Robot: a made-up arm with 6 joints. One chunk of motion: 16 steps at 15 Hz.
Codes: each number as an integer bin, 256 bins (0 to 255) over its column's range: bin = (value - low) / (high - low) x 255, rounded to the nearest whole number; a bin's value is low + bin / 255 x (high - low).
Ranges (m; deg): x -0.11..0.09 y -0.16..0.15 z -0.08..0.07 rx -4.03..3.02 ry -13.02..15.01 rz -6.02..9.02
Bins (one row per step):
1: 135 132 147 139 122 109
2: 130 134 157 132 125 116
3: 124 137 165 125 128 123
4: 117 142 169 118 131 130
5: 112 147 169 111 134 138
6: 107 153 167 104 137 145
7: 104 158 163 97 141 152
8: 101 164 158 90 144 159
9: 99 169 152 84 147 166
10: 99 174 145 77 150 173
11: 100 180 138 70 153 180
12: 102 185 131 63 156 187
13: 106 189 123 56 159 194
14: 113 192 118 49 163 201
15: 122 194 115 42 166 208
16: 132 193 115 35 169 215
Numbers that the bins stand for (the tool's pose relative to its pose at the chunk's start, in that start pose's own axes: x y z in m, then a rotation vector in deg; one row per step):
1: -0.0041 0.0005 0.0065 -0.19 0.39 0.41
2: -0.0080 0.0029 0.0124 -0.38 0.72 0.82
3: -0.0127 0.0065 0.0171 -0.57 1.05 1.23
4: -0.0182 0.0126 0.0194 -0.77 1.38 1.65
5: -0.0222 0.0187 0.0194 -0.96 1.71 2.12
6: -0.0261 0.0260 0.0182 -1.15 2.04 2.53
7: -0.0284 0.0321 0.0159 -1.35 2.48 2.95
8: -0.0308 0.0394 0.0129 -1.54 2.81 3.36
9: -0.0324 0.0455 0.0094 -1.71 3.14 3.77
10: -0.0324 0.0515 0.0053 -1.90 3.47 4.18
11: -0.0316 0.0588 0.0012 -2.09 3.80 4.60
12: -0.0300 0.0649 -0.0029 -2.29 4.13 5.01
13: -0.0269 0.0698 -0.0076 -2.48 4.46 5.42
14: -0.0214 0.0734 -0.0106 -2.68 4.90 5.84
15: -0.0143 0.0758 -0.0124 -2.87 5.23 6.25
16: -0.0065 0.0746 -0.0124 -3.06 5.56 6.66

